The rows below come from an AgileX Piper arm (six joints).
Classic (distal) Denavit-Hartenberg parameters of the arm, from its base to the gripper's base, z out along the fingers. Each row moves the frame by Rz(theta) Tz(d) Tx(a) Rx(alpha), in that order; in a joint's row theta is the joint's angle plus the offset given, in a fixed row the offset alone. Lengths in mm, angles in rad.
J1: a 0  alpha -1.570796  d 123  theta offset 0
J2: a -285  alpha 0  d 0  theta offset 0.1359
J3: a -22  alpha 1.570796  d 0  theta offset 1.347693
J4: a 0  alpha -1.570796  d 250.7  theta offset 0
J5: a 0  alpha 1.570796  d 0  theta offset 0
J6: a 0  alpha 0  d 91  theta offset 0
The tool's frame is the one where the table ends.
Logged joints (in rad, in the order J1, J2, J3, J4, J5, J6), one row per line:
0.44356, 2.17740, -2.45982, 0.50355, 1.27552, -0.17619
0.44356, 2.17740, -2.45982, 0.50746, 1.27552, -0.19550
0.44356, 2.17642, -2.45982, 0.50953, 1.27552, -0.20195
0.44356, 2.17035, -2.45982, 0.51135, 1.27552, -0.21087
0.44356, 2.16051, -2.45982, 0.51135, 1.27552, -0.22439
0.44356, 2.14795, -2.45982, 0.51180, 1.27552, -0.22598
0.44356, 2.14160, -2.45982, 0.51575, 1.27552, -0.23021
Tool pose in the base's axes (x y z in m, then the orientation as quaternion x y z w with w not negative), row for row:
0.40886, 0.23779, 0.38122, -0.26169, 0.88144, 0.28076, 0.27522
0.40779, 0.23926, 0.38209, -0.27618, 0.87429, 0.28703, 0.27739
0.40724, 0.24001, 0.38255, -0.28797, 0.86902, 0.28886, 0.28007
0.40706, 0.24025, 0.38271, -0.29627, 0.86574, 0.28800, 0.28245
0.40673, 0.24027, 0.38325, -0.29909, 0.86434, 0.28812, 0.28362
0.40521, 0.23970, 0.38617, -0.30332, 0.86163, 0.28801, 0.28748
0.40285, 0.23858, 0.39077, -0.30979, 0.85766, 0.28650, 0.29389
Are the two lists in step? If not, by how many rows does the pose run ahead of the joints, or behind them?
The pose runs 2 rows behind the joints: the pose in row i belongs to the joints in row i - 2.
